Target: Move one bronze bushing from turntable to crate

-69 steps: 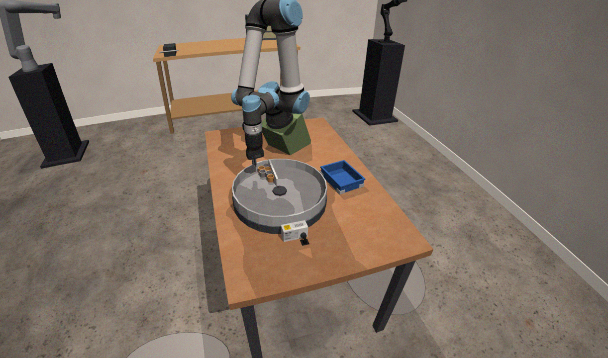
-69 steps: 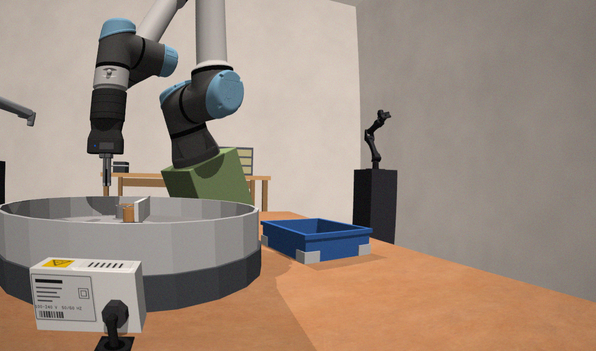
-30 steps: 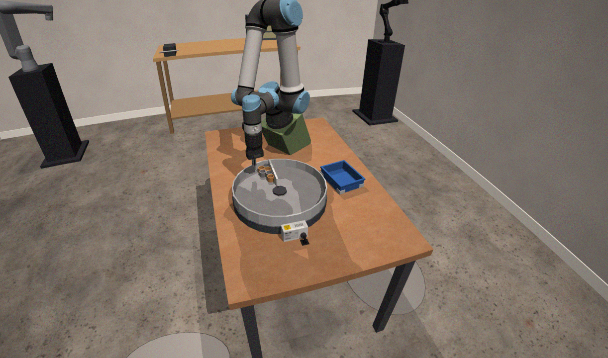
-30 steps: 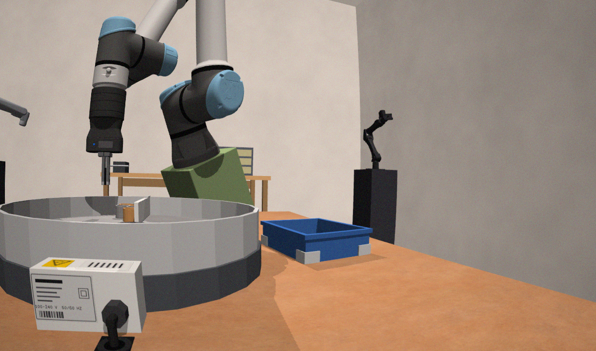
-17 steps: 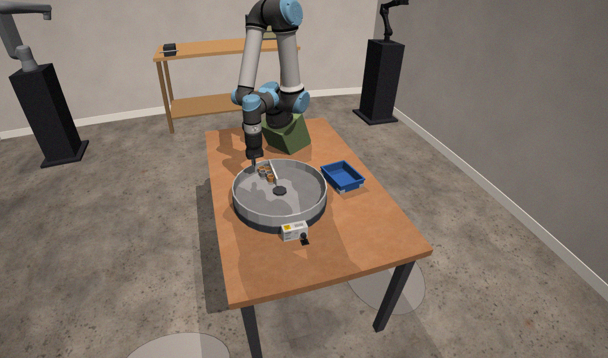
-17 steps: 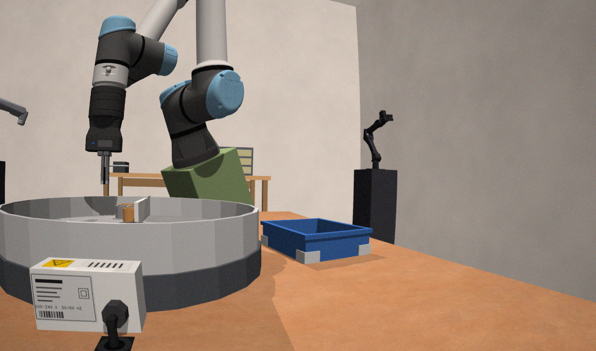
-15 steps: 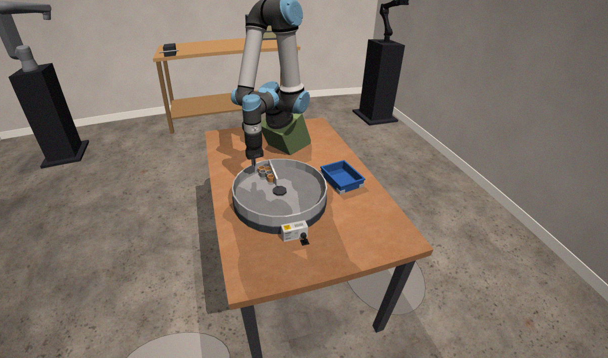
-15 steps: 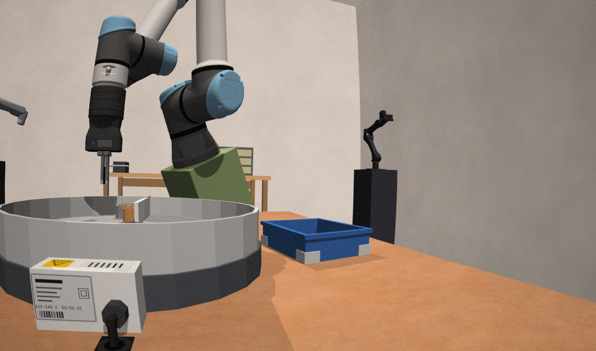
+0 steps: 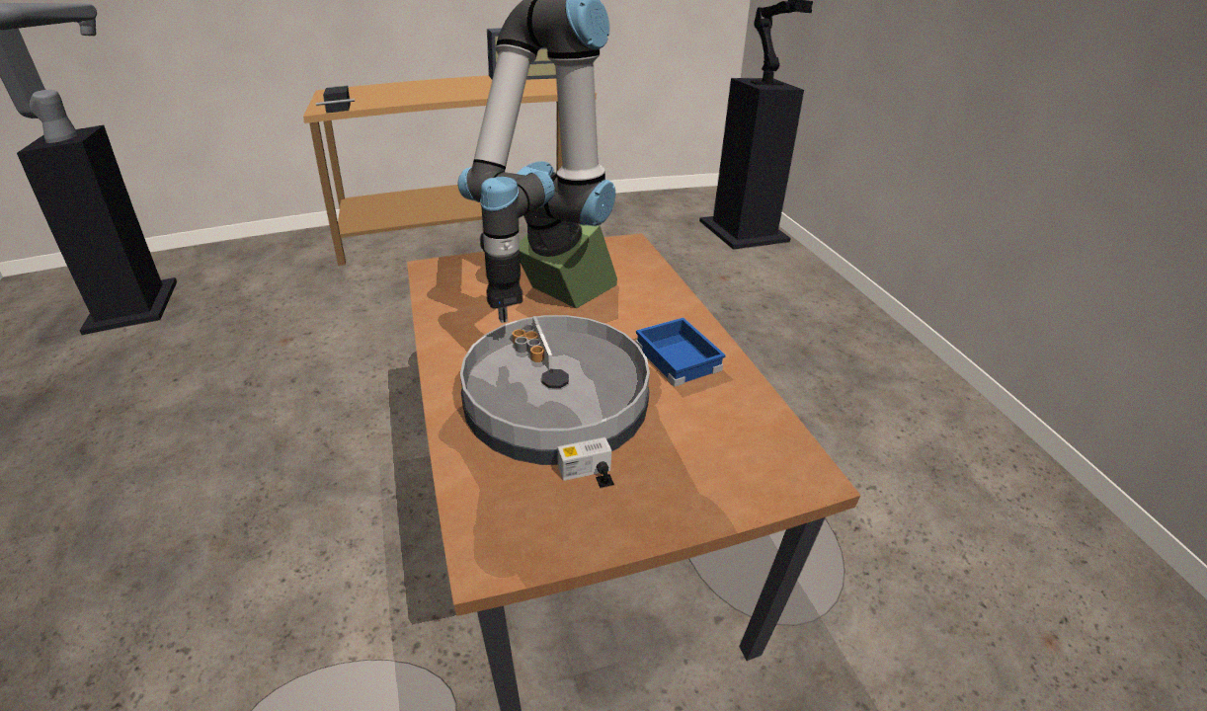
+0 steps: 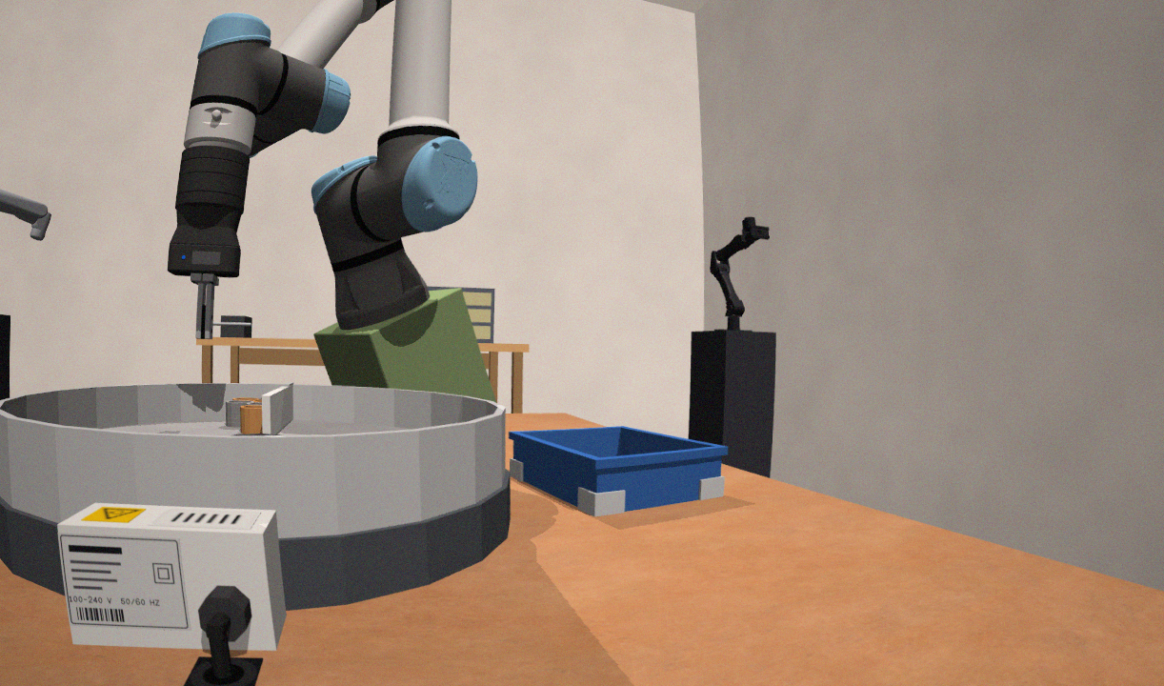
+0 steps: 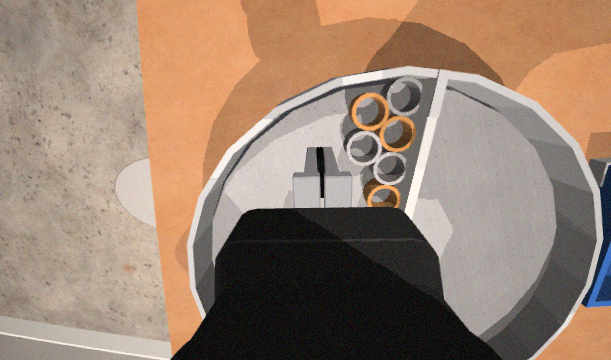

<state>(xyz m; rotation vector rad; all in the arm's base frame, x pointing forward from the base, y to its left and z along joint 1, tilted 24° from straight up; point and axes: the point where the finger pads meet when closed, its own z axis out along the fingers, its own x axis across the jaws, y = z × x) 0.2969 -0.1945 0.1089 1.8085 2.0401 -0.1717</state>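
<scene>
The grey turntable lies 140 mm ahead of my hand, 110 mm below it and 80 mm to the left of it. Round my hand: blue crate (420 mm to the left, 140 mm below, 90 mm ahead).
</scene>
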